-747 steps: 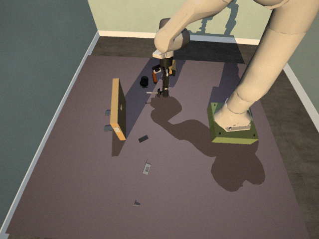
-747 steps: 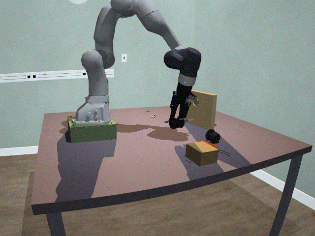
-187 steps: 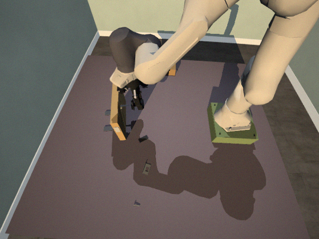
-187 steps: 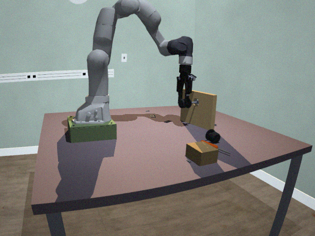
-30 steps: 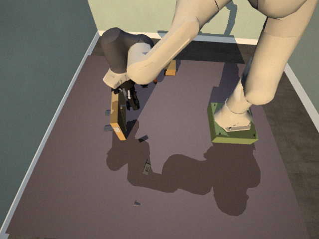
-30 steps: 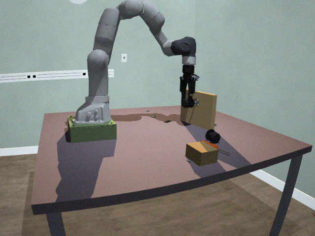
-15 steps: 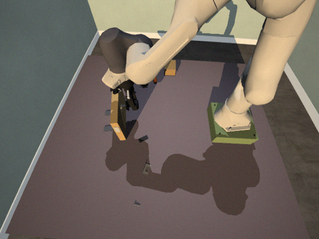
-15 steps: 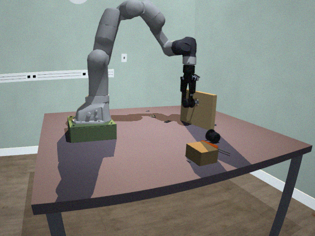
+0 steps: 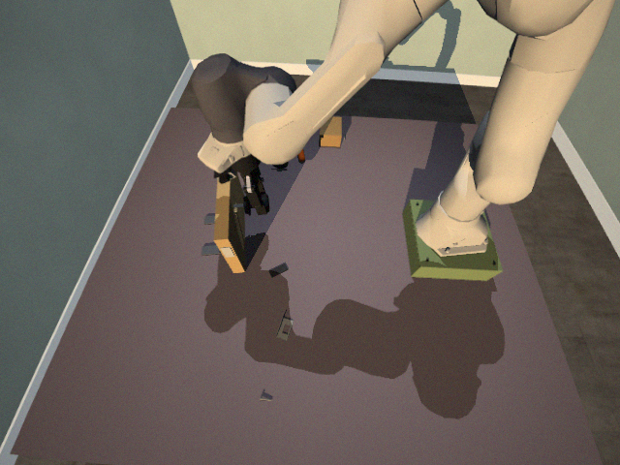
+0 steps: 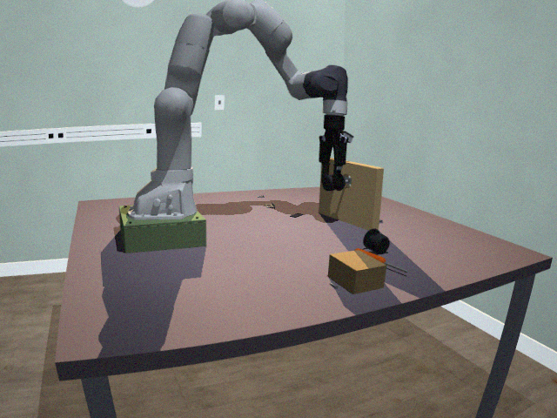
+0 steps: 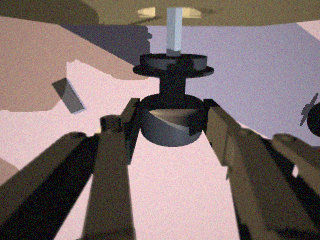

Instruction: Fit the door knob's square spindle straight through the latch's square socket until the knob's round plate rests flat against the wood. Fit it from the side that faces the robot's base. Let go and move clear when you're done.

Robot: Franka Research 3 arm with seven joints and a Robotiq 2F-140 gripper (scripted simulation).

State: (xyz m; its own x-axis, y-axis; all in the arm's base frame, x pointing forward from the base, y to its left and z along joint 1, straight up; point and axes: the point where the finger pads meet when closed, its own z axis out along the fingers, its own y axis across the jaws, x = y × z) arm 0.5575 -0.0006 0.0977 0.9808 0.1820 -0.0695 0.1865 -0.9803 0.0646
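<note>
Right now my hand is 90 mm short of the wooden door panel, 50 mm above it and 20 mm to the right of it.
</note>
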